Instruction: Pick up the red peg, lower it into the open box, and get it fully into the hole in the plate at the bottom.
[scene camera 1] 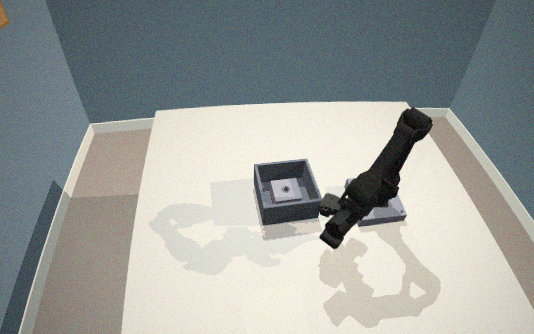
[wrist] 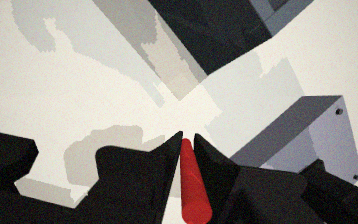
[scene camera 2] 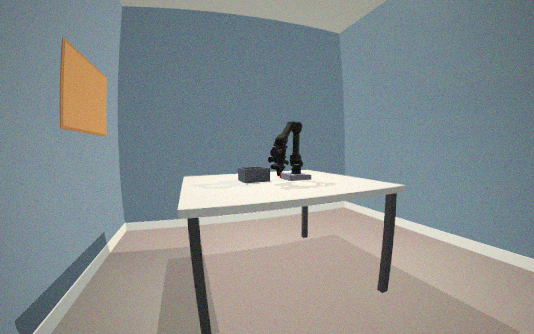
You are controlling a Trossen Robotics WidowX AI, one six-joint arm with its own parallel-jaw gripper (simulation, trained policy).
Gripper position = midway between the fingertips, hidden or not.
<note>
I see my gripper [wrist: 188, 135] and a box [scene camera 1: 264, 173].
</note>
